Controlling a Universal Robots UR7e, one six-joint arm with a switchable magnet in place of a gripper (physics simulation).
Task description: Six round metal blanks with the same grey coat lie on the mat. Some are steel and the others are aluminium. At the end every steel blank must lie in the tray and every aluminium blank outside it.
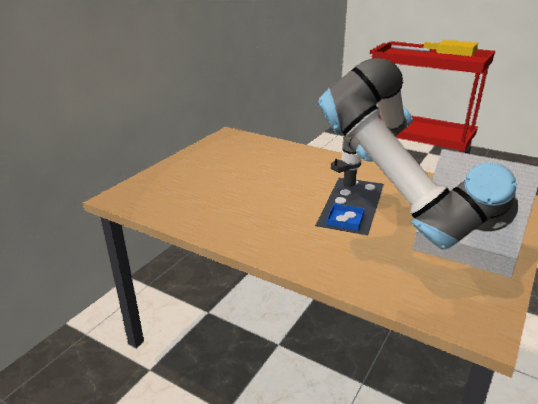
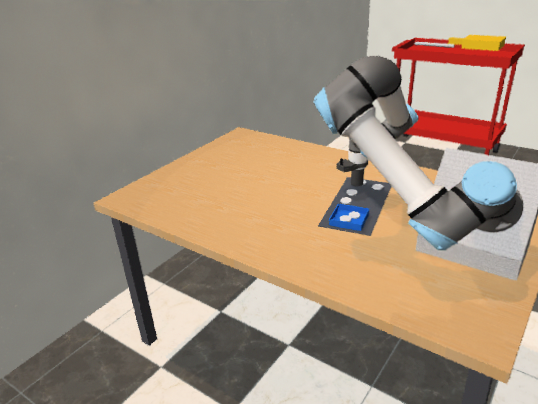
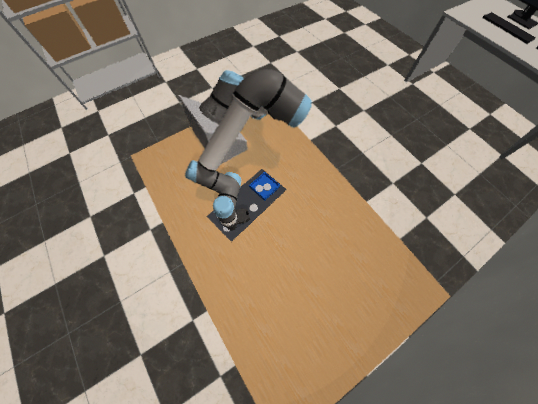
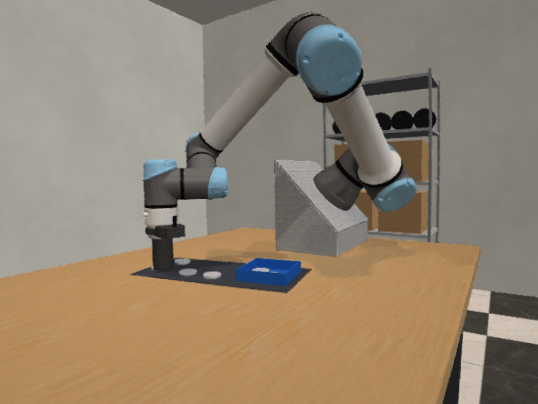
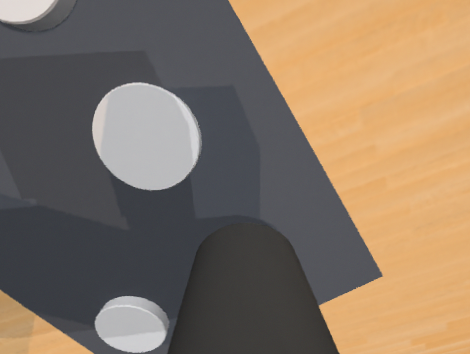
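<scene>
The magnet gripper [image 1: 350, 184] [image 2: 357, 183] [image 4: 162, 269] [image 5: 245, 227] is down at the blank at the mat's end away from the tray. A sliver of that blank [image 3: 226, 229] [image 4: 153, 269] shows beside it. They look in contact; whether the magnet is on does not show. Three other blanks lie on the dark mat [image 1: 364, 200] [image 4: 225, 266]: one near the tray [image 1: 340, 200] [image 4: 212, 275], one in the middle [image 1: 345, 192] [image 4: 188, 272] [image 5: 147, 137], one at the robot's side [image 1: 370, 187] [image 4: 182, 261] [image 5: 132, 327]. Two blanks [image 1: 342, 218] [image 1: 350, 214] lie in the blue tray [image 1: 342, 225] [image 4: 260, 278]. All look alike.
The blue tray stands on the mat at the end opposite the magnet. The arm reaches over the wooden table [image 1: 225, 200] [image 4: 200, 340] from a grey sloped base block [image 4: 300, 220]. A red trolley [image 1: 450, 62] and a shelf rack [image 4: 430, 150] stand beyond the table.
</scene>
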